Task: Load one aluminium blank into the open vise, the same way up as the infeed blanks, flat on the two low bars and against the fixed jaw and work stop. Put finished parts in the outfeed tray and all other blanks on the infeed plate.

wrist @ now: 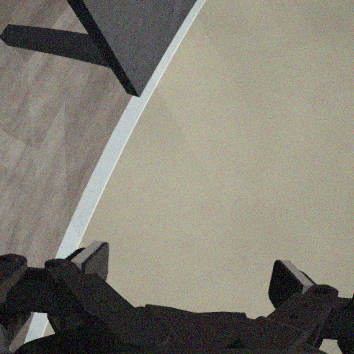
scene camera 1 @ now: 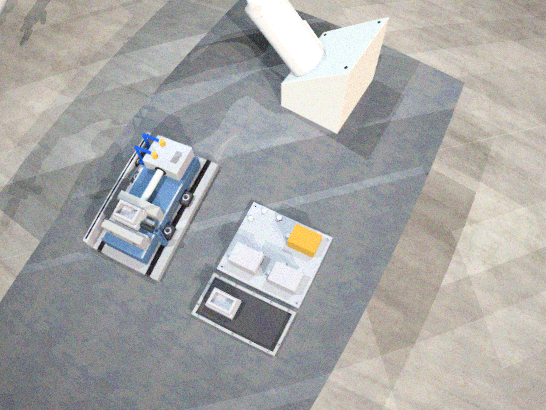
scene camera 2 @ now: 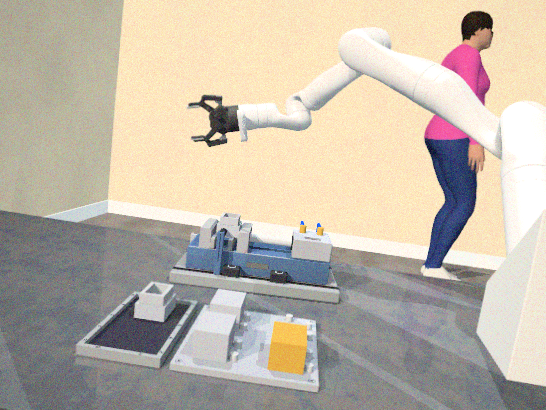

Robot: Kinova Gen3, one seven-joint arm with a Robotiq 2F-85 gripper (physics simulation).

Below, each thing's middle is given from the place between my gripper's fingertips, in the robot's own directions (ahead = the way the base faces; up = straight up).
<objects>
My hand is 76 cm to the right of the dark outfeed tray (scene camera 2: 121, 337), 27 cm above it and 13 cm past it. Round my hand: infeed plate (scene camera 2: 252, 364): 76 cm to the left, 28 cm behind, 27 cm below; brass blank (scene camera 2: 288, 347): 81 cm to the left, 32 cm behind, 25 cm below.
</objects>
